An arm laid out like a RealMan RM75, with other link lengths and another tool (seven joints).
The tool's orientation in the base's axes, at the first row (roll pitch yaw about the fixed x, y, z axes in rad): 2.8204 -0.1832 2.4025
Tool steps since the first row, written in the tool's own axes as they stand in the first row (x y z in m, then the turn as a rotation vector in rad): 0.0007 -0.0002 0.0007 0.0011 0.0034 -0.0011; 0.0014 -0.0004 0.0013 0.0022 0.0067 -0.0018; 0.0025 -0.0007 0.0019 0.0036 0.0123 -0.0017; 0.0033 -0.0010 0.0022 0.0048 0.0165 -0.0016; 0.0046 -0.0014 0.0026 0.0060 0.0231 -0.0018; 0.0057 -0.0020 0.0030 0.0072 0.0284 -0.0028; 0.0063 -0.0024 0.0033 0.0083 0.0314 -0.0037; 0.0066 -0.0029 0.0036 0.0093 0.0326 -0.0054; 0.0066 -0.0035 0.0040 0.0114 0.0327 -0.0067; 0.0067 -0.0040 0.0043 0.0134 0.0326 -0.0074; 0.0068 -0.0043 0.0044 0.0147 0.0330 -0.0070; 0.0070 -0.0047 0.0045 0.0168 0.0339 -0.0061; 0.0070 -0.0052 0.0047 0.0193 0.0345 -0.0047
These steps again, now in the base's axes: -0.0006 0.0006 -0.0006 0.0014 0.0026 0.0023; -0.0012 0.0011 -0.0011 0.0028 0.0053 0.0042; -0.0021 0.0019 -0.0015 0.0056 0.0099 0.0061; -0.0029 0.0023 -0.0018 0.0076 0.0136 0.0075; -0.0041 0.0030 -0.0020 0.0112 0.0186 0.0099; -0.0053 0.0035 -0.0024 0.0139 0.0226 0.0127; -0.0059 0.0037 -0.0027 0.0151 0.0250 0.0147; -0.0065 0.0037 -0.0031 0.0150 0.0259 0.0169; -0.0068 0.0035 -0.0036 0.0134 0.0269 0.0185; -0.0072 0.0033 -0.0040 0.0119 0.0279 0.0195; -0.0075 0.0032 -0.0042 0.0112 0.0292 0.0195; -0.0079 0.0031 -0.0044 0.0104 0.0315 0.0193; -0.0082 0.0028 -0.0047 0.0091 0.0340 0.0186
